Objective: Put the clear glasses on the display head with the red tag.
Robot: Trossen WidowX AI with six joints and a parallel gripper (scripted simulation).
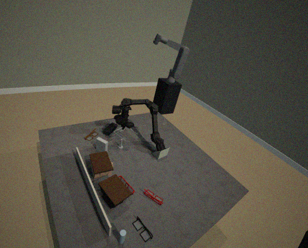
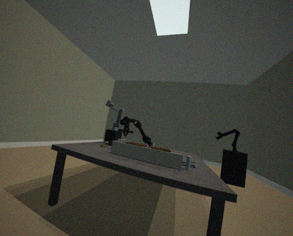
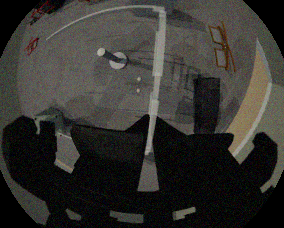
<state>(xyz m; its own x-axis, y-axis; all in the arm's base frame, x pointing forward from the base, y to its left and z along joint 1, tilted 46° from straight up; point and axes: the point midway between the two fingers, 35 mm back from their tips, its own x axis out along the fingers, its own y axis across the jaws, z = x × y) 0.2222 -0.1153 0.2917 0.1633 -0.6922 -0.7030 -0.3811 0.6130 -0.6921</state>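
Right now the brown-topped head is 250 mm ahead of my gripper tip, 300 mm to the left of it and 50 mm below it. Round my gripper tip: white block 210 mm ahead, 90 mm to the left, 60 mm below; black case 50 mm ahead, 150 mm to the right, 90 mm below; stand 50 mm ahead, 100 mm to the left, 90 mm below.
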